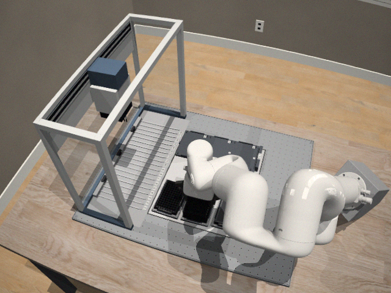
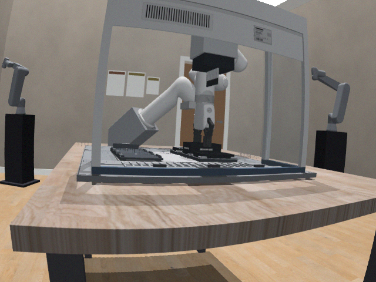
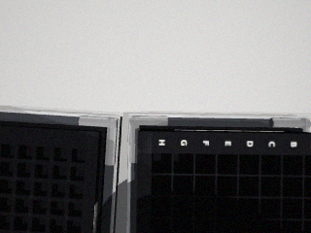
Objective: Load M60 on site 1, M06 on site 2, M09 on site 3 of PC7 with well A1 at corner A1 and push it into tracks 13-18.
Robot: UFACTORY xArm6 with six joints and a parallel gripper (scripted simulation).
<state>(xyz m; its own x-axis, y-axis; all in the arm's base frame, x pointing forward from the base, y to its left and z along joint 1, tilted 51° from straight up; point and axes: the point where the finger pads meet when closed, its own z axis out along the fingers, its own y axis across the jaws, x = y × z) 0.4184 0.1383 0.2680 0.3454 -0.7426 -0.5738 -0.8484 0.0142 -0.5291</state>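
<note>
Right now my hand is 5 cm above the nest S2. From my hand the other things lie so: plate carrier PC7 (25 cm to the right, 10 cm ahead, 4 cm below).
</note>
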